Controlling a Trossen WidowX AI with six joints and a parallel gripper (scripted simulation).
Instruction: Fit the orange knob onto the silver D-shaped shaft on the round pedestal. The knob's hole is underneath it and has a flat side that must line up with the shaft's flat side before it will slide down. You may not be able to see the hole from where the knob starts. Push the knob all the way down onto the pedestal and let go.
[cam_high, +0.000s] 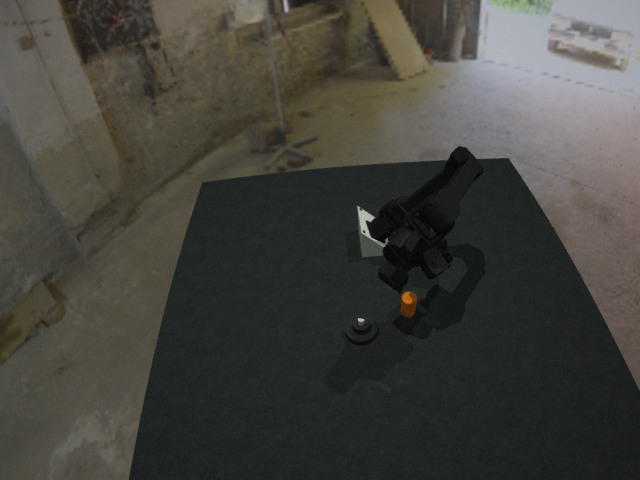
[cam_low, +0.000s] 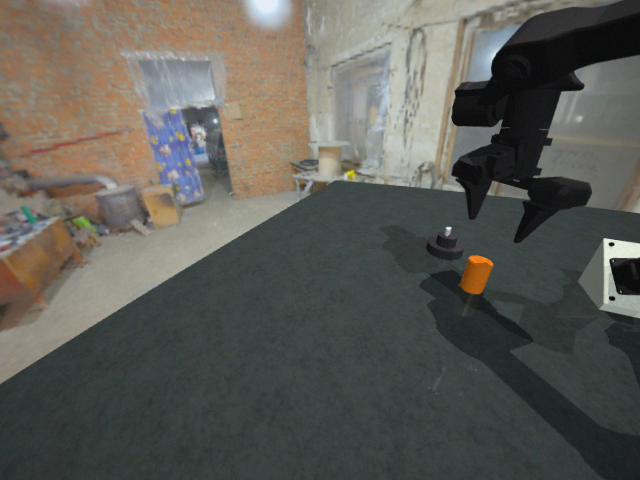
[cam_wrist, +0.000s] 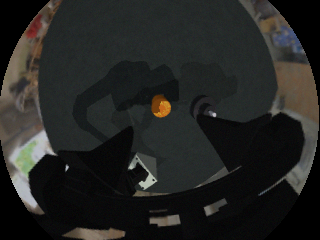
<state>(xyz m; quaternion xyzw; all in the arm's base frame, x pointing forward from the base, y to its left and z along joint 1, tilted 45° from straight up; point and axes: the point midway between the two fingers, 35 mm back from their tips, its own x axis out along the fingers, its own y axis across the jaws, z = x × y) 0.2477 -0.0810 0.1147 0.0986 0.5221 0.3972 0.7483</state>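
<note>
The orange knob lies 80 mm below my gripper tip. The rest, counted from my gripper tip: round pedestal 140 mm to the right, 90 mm below, 30 mm ahead.
</note>
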